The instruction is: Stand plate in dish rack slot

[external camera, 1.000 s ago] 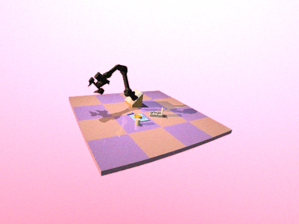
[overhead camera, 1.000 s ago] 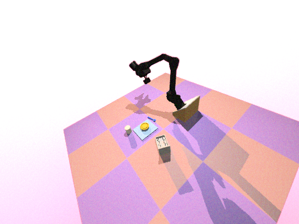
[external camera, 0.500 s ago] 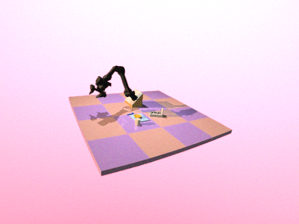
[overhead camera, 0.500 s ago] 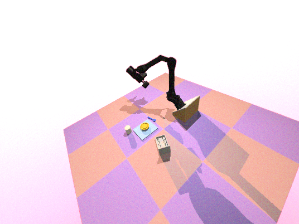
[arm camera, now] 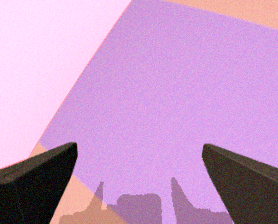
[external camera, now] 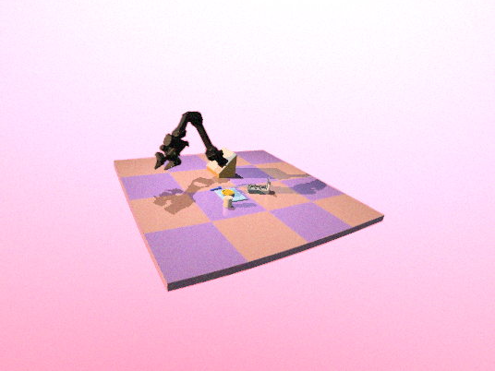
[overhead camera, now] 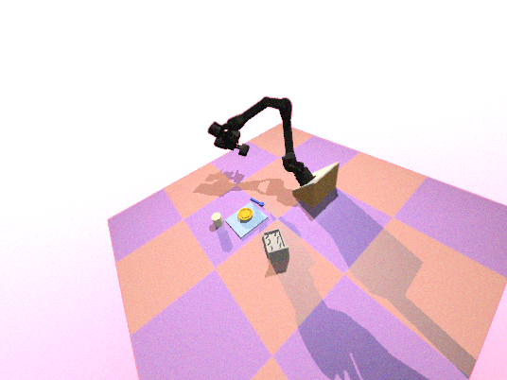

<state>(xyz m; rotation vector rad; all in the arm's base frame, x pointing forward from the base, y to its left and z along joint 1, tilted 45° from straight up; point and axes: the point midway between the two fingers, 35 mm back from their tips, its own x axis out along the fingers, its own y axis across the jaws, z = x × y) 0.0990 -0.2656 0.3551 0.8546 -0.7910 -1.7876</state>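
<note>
My gripper tip is 340 mm to the right of the yellow plate, 200 mm short of it and 100 mm above it. Also, from my gripper tip: small blue utensil (320 mm to the left, 110 mm below, 110 mm ahead); cream cup (310 mm ahead, 270 mm to the left, 90 mm below); light blue mat (350 mm to the left, 210 mm ahead, 110 mm below).
</note>
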